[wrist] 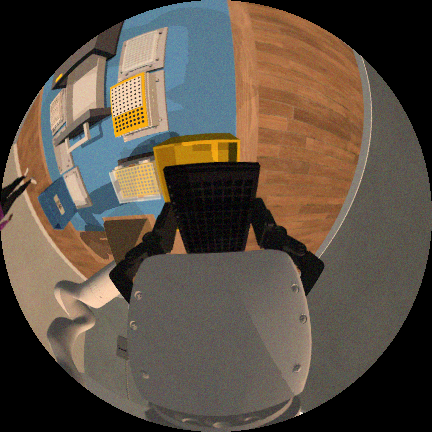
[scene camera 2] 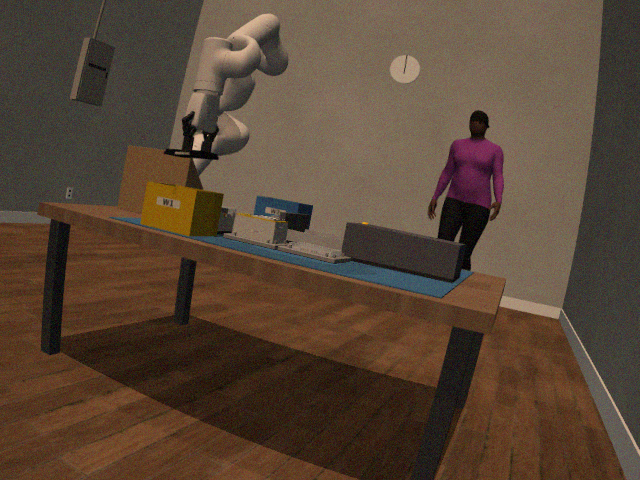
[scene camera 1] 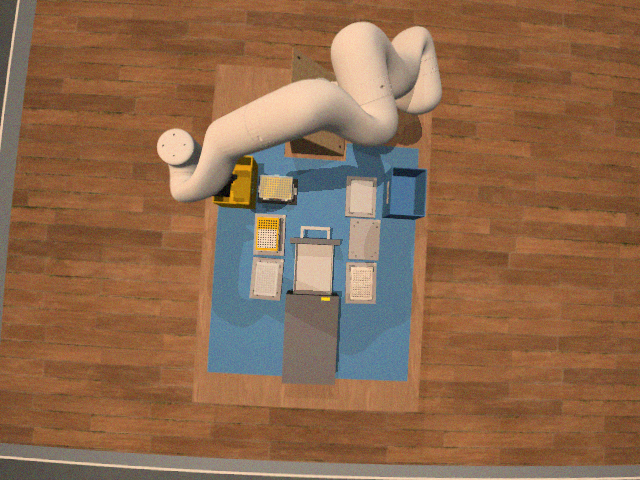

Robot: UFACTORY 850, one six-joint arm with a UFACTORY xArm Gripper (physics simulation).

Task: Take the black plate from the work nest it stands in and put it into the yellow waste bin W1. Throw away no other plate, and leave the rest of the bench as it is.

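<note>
My gripper (scene camera 2: 199,146) (wrist: 213,210) is shut on the black plate (scene camera 2: 180,153) (wrist: 212,192), held level by its two long sides. The plate is raised above the yellow waste bin W1 (scene camera 1: 248,180) (scene camera 2: 166,219) (wrist: 196,154), apart from its rim in scene camera 2. In the wrist view the plate hides part of the bin. In scene camera 1 the arm covers the fingers and part of the bin. A bare work nest (scene camera 1: 364,239) lies in the middle of the right-hand row in scene camera 1.
A yellow-dotted plate (scene camera 1: 276,187) (wrist: 136,181) stands close beside W1. A yellow-and-white rack (scene camera 1: 267,233) (wrist: 129,105) stands in a nest nearby. Blue bin (scene camera 1: 408,191) (wrist: 52,206) stands across the bench. A grey box (scene camera 1: 310,341) (scene camera 2: 400,250) has its drawer out. A person (scene camera 2: 476,165) stands behind.
</note>
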